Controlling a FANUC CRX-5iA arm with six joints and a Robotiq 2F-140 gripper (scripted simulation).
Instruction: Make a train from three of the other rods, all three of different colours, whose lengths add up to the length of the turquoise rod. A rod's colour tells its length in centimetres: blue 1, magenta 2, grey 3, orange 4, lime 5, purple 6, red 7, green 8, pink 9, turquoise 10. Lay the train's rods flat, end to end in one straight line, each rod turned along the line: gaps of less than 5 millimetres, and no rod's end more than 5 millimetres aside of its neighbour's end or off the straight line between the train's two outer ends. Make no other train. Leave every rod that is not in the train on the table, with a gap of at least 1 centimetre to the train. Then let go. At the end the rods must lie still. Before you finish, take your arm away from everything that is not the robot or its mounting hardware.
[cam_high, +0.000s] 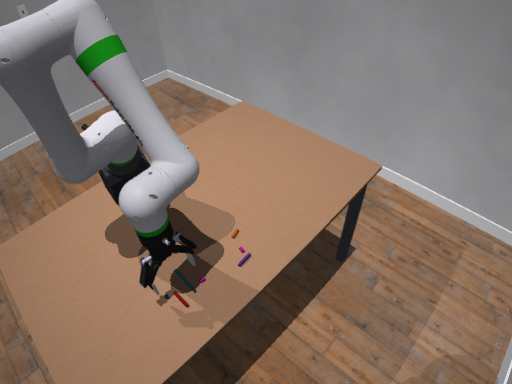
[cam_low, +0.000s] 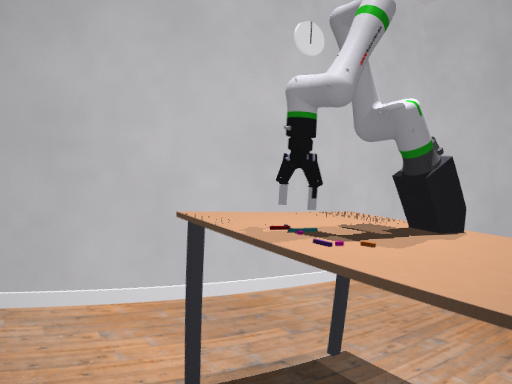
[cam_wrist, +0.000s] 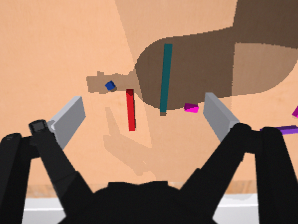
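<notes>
Now: hand 8 cm above the blue rod, 5 cm to the left of it and 2 cm past it. From my hand the other things lie so: purple rod: 20 cm to the left, 13 cm ahead, 8 cm below; then red rod: 8 cm below, 3 cm to the right, 3 cm ahead; then turquoise rod: 8 cm below, 3 cm to the left.
</notes>
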